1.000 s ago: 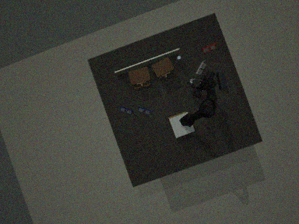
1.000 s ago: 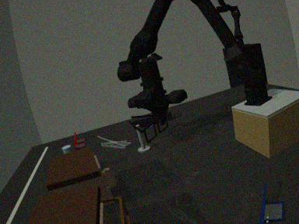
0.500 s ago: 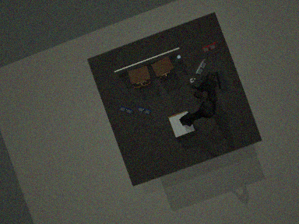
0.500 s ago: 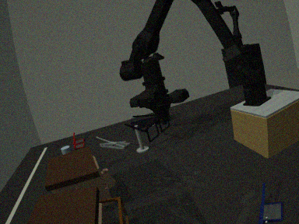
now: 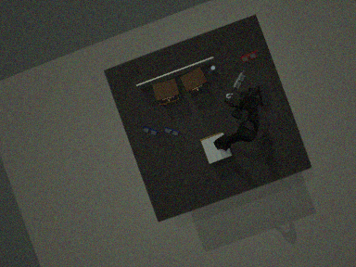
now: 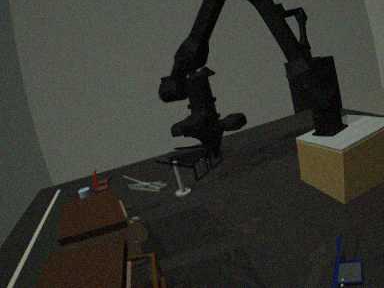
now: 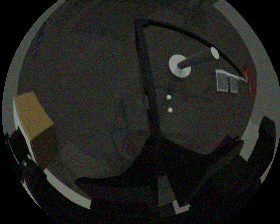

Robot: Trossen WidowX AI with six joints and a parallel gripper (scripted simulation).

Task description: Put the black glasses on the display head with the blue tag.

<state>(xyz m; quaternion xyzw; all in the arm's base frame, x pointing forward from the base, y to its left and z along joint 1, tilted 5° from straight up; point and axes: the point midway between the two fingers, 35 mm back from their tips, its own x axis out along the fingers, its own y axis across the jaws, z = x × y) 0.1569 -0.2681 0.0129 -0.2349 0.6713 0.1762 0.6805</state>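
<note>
My gripper tip is now 100 mm short of the white stand, 10 mm to the left of it and 40 mm above it. From my gripper tip the other things lie so: pale blue tag 340 mm ahead, 10 mm to the left, 10 mm below; then white strip 460 mm ahead, 260 mm to the left, 10 mm below; then black bar 40 mm behind, 240 mm to the right, 40 mm below.
</note>
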